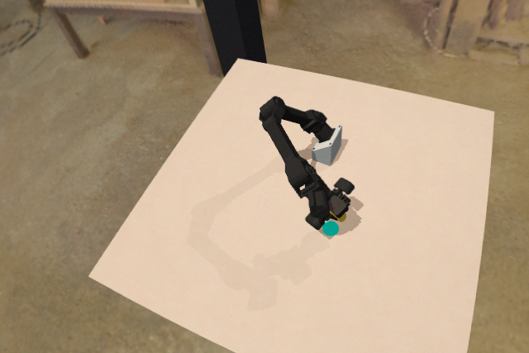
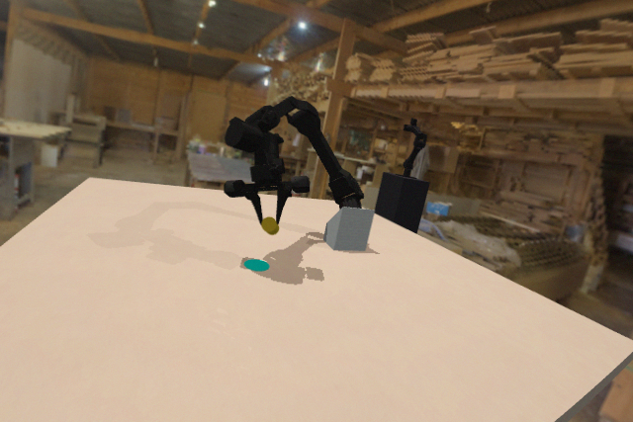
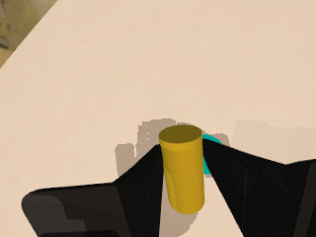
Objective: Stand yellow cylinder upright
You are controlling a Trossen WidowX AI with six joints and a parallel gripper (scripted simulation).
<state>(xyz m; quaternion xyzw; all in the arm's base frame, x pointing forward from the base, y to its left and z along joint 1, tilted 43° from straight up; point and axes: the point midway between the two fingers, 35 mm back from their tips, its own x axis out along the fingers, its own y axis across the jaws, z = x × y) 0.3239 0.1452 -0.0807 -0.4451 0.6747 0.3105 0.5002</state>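
The cyan circle lies 1 cm ahead of my gripper tip, 3 cm to the right of it and 11 cm below it. The rest, counted from my gripper tip: yellow tall cylinder (1 cm behind, 2 cm to the right, 1 cm below).
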